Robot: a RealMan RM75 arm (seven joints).
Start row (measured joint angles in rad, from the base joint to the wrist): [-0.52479, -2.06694, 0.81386, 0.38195, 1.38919, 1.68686, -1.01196]
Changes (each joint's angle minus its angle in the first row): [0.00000, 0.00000, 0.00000, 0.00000, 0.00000, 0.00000, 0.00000]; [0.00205, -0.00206, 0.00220, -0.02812, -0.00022, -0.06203, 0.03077]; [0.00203, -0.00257, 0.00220, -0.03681, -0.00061, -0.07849, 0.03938]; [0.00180, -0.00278, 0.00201, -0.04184, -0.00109, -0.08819, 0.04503]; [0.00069, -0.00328, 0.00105, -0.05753, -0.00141, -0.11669, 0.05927]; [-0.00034, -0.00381, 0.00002, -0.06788, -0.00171, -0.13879, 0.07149]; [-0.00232, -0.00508, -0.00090, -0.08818, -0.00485, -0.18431, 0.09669]
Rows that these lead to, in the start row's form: [-0.52479, -2.06694, 0.81386, 0.38195, 1.38919, 1.68686, -1.01196]; [-0.52274, -2.06900, 0.81606, 0.35383, 1.38897, 1.62483, -0.98119]; [-0.52276, -2.06951, 0.81606, 0.34514, 1.38858, 1.60837, -0.97258]; [-0.52299, -2.06972, 0.81587, 0.34011, 1.38810, 1.59867, -0.96693]; [-0.52410, -2.07022, 0.81491, 0.32442, 1.38778, 1.57017, -0.95269]; [-0.52513, -2.07075, 0.81388, 0.31407, 1.38748, 1.54807, -0.94047]; [-0.52711, -2.07202, 0.81296, 0.29377, 1.38434, 1.50255, -0.91527]
